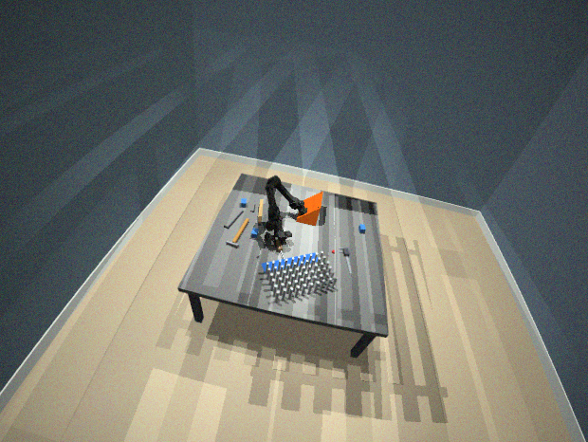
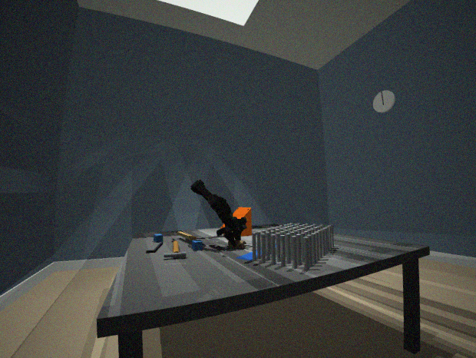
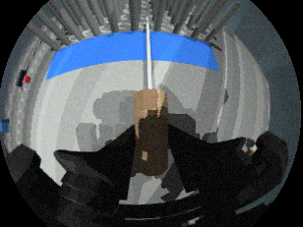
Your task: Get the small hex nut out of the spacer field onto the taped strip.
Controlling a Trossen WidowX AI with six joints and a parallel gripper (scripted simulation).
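The hook tool is 90 mm ahead of my gripper tip and 50 mm to the left of it. From my gripper tip the other things lie so: blue taped strip 110 mm ahead, 100 mm to the left, 10 mm below; then red thing 390 mm to the left, 50 mm behind.
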